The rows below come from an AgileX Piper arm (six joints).
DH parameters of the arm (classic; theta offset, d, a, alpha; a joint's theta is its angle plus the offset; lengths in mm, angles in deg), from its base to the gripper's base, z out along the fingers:
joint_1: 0 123 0 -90
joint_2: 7.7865 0 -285.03 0
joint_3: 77.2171 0 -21.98 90
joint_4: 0 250.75 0 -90
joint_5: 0 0 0 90
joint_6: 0 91 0 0
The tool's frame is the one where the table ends.
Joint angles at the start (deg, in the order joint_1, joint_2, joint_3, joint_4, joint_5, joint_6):
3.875 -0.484 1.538 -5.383 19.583 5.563
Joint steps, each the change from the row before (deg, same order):
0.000 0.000 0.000 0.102 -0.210 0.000
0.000 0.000 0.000 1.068 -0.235 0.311
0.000 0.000 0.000 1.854 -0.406 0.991
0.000 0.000 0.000 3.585 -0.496 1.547
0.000 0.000 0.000 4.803 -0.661 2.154
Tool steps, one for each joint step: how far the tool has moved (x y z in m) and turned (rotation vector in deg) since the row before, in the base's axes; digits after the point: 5 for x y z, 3 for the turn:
0.00008 0.00009 0.00031 0.114 -0.202 0.026
0.00006 0.00059 0.00031 1.377 -0.150 0.011
0.00010 0.00100 0.00057 2.827 -0.233 -0.105
0.00008 0.00182 0.00074 5.096 -0.157 -0.137
0.00009 0.00229 0.00116 6.911 -0.151 -0.230

